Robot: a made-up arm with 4 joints. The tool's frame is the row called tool. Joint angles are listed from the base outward. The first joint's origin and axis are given. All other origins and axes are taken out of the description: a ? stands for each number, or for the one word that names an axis. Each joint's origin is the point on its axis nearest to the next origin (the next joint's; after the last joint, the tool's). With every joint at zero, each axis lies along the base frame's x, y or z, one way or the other. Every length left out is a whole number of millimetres.
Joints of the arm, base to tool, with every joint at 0 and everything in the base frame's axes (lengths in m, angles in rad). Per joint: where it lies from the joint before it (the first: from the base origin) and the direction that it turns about. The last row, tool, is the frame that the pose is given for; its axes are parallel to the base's.
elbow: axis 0 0 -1 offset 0.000 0.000 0.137
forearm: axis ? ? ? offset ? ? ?
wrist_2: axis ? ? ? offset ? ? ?
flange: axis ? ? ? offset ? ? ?
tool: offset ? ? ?
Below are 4 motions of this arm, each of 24 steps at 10 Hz.
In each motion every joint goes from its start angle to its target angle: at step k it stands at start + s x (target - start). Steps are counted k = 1, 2, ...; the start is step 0. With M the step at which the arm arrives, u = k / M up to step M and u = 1 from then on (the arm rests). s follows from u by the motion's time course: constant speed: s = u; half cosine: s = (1 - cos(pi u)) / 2; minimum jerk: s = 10 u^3 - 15 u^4 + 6 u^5.
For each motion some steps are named. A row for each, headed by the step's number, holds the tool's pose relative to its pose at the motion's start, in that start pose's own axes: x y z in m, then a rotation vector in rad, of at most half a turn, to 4 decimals.
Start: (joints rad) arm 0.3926 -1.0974 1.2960 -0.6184
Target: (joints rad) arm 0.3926 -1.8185 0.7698 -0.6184
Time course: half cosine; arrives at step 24
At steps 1, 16, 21, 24:
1: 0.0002 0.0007 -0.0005 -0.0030 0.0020 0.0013
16: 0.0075 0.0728 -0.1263 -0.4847 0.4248 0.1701
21: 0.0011 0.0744 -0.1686 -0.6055 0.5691 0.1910
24: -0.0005 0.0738 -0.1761 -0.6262 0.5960 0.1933

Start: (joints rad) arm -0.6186 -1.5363 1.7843 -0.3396
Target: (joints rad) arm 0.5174 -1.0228 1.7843 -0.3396
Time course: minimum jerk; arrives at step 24
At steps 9, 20, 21, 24:
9: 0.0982 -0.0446 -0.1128 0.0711 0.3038 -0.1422
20: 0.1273 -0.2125 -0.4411 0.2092 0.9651 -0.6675
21: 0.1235 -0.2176 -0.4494 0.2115 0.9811 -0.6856
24: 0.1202 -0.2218 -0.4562 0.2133 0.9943 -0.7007

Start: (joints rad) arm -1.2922 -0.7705 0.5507 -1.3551
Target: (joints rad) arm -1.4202 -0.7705 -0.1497 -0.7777
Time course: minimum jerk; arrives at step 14
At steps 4, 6, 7, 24:
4: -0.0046 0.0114 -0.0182 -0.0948 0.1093 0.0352
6: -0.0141 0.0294 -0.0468 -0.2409 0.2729 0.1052
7: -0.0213 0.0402 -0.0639 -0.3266 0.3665 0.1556
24: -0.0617 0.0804 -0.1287 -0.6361 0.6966 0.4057

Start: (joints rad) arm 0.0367 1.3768 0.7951 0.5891
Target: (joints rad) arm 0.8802 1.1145 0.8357 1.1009
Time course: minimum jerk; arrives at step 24
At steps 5, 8, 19, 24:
5: 0.0011 -0.0034 0.0120 -0.0824 -0.0139 -0.0261
8: 0.0025 -0.0089 0.0387 -0.2671 -0.0401 -0.0894
19: 0.0016 -0.0033 0.1500 -1.1548 -0.0558 -0.4944
24: 0.0016 -0.0016 0.1578 -1.2294 -0.0467 -0.5375

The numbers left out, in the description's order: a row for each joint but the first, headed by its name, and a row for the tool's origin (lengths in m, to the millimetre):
forearm: axis 0 -1 0, xyz 0.214 -0.098 0.000
wrist_2: axis 0 0 -1, xyz -0.027 0.000 0.158
flange: axis -1 0 0, xyz 0.202 0.082 0.000
tool: xyz 0.000 -0.100 0.037

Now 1 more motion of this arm.
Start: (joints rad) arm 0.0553 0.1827 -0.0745 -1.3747
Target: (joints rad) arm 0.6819 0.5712 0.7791 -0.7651
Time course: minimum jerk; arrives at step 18
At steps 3, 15, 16, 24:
3: -0.0024 0.0007 0.0166 -0.0266 -0.0538 0.0025
15: -0.3122 0.0587 0.2812 -0.5734 -1.4483 -0.2599
16: -0.3234 0.0604 0.2813 -0.5806 -1.4832 -0.2740
24: -0.3287 0.0612 0.2812 -0.5839 -1.5000 -0.2808

